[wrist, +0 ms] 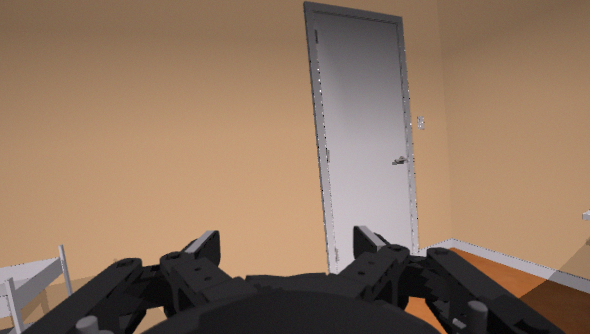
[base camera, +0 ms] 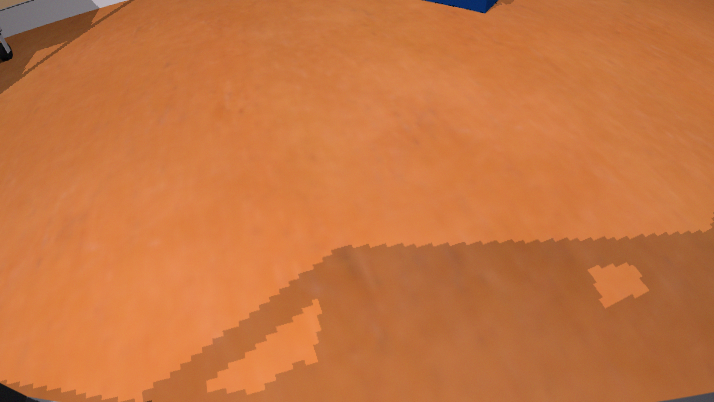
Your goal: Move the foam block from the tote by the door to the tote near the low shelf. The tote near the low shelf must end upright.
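Places are measured from the arm's base along level axes (x ahead, y right, z down), in centimetres.
Where they show: gripper, fingertip midpoint: (wrist: 287, 243).
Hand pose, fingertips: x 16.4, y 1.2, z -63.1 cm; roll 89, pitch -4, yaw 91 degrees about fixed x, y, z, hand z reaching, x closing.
After its pixels a point has its place.
The lower corner of a blue tote (base camera: 465, 4) @(x 104.4, y 23.8, z 38.5 cm) shows at the top edge of the base camera view, right of centre; its inside and the rest of it are out of frame. I cannot tell which of the two totes it is. My gripper (wrist: 287, 243) @(x 16.4, y 1.2, z -63.1 cm) is open in the wrist view, raised and facing a wall, with no object between its fingers. The door (wrist: 367, 135) @(x 184.9, y 66.3, z -74.9 cm) stands beyond the right finger in the wrist view. The foam block and the low shelf do not show in either view.
A tan wall (wrist: 175, 125) @(x 142.8, y -60.4, z -90.4 cm) fills much of the wrist view. A white-framed piece of furniture (wrist: 35, 272) @(x 98.5, y -110.6, z -28.5 cm) stands at its lower left. White skirting (wrist: 505, 262) @(x 173.2, y 169.2, z 37.3 cm) runs along the right wall. A wheeled leg (base camera: 6, 50) @(x 100.3, y -99.6, z 36.9 cm) shows at the base view's upper left.
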